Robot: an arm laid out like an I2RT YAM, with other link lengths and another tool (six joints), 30 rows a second.
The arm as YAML. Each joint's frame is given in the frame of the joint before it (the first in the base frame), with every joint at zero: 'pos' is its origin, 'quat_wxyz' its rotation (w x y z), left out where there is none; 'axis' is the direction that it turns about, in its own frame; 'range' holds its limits. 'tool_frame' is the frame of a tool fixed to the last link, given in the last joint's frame.
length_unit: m
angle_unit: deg
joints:
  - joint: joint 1
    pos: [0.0, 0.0, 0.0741]
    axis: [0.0, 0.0, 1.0]
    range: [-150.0, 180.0]
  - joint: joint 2
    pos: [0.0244, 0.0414, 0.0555]
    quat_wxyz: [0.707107, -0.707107, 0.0, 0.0]
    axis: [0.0, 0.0, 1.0]
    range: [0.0, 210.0]
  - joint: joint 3
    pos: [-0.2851, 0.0, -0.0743]
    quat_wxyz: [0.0, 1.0, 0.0, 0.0]
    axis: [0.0, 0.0, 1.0]
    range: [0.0, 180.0]
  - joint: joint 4
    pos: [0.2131, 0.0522, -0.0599]
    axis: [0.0, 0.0, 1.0]
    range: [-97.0, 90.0]
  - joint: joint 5
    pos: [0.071, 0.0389, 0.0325]
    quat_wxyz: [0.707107, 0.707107, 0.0, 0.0]
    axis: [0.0, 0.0, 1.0]
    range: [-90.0, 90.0]
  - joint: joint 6
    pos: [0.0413, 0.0, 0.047]
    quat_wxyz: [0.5, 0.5, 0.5, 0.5]
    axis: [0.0, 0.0, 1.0]
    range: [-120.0, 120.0]
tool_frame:
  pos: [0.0, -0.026, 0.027]
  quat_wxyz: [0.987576, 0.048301, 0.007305, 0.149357]
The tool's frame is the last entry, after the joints.
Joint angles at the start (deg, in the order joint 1, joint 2, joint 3, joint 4, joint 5, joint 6):
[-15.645, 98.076, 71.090, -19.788, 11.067, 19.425]
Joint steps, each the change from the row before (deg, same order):
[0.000, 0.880, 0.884, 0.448, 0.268, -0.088]
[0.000, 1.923, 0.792, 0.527, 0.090, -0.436]
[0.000, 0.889, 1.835, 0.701, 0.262, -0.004]
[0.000, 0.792, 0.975, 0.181, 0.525, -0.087]
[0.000, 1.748, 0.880, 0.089, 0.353, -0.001]
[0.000, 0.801, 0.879, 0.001, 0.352, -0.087]
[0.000, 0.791, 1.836, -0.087, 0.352, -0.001]
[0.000, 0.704, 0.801, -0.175, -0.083, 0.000]
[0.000, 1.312, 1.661, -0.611, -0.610, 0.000]
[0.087, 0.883, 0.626, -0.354, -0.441, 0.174]
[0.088, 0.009, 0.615, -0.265, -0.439, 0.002]
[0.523, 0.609, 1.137, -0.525, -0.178, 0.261]
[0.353, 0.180, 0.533, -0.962, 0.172, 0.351]
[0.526, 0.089, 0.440, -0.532, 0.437, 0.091]
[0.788, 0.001, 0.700, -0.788, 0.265, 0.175]
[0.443, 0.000, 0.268, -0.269, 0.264, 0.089]
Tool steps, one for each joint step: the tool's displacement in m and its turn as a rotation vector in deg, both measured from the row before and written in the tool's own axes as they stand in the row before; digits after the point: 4 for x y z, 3 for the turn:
[-0.0026, -0.0025, 0.0035, 0.516, -0.049, 0.005]
[-0.0021, 0.0017, 0.0099, -0.424, 0.367, -0.594]
[-0.0055, -0.0076, 0.0018, 1.458, -0.704, 0.396]
[-0.0021, -0.0027, 0.0030, 0.597, 0.213, -0.033]
[-0.0012, 0.0019, 0.0089, -0.408, 0.713, -0.239]
[-0.0017, -0.0015, 0.0033, 0.269, 0.232, -0.093]
[-0.0043, -0.0062, 0.0015, 0.962, -0.240, 0.241]
[-0.0017, -0.0007, 0.0029, -0.110, -0.024, -0.016]
[-0.0036, -0.0012, 0.0053, -0.565, -0.348, -0.025]
[-0.0015, 0.0019, 0.0043, -0.767, -0.065, -0.011]
[-0.0024, -0.0019, -0.0012, -0.015, -0.605, 0.070]
[-0.0054, 0.0001, 0.0009, -0.260, -0.494, -0.054]
[-0.0020, 0.0013, -0.0004, -0.483, 0.262, -0.044]
[-0.0033, 0.0011, -0.0011, -0.037, 0.085, -0.326]
[-0.0056, 0.0012, -0.0027, -0.142, -0.283, -0.373]
[-0.0029, 0.0008, -0.0013, 0.029, -0.097, -0.215]

